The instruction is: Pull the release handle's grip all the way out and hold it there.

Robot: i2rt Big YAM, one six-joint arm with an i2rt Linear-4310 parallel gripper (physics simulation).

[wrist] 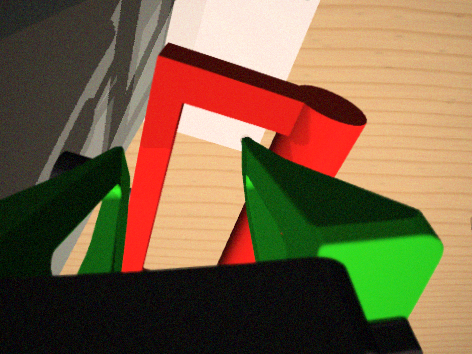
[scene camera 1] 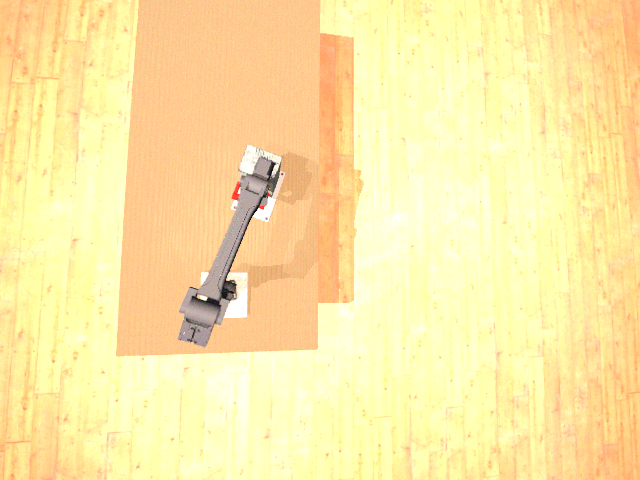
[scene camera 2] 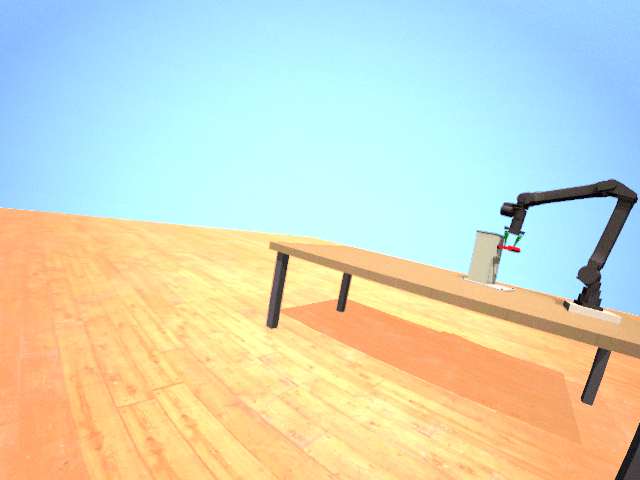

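The red release handle point(scene camera 1: 236, 191) point(scene camera 2: 511, 249) point(wrist: 220, 87) is a rectangular loop with a thick round grip point(wrist: 327, 140) along its outer side. It juts from a pale upright housing point(scene camera 1: 250, 157) point(scene camera 2: 482, 258) point(wrist: 55, 60). My gripper point(scene camera 2: 511, 242) point(wrist: 184, 157) points down at the handle with its green fingers partly open. In the wrist view, the left finger is on the housing side of the handle's inner bar. The right finger overlaps the round grip and the loop's opening, and its tip shows over the opening. The black gripper body hides the handle's near end.
The housing stands on a white base plate point(scene camera 1: 265, 212) point(scene camera 2: 504, 288) point(wrist: 240, 35) on the wooden table point(scene camera 1: 206, 77) point(scene camera 2: 392, 268). A dark collar point(wrist: 69, 162) shows on the housing beside the left finger. The arm stands on a white block point(scene camera 1: 238, 307) point(scene camera 2: 594, 311).
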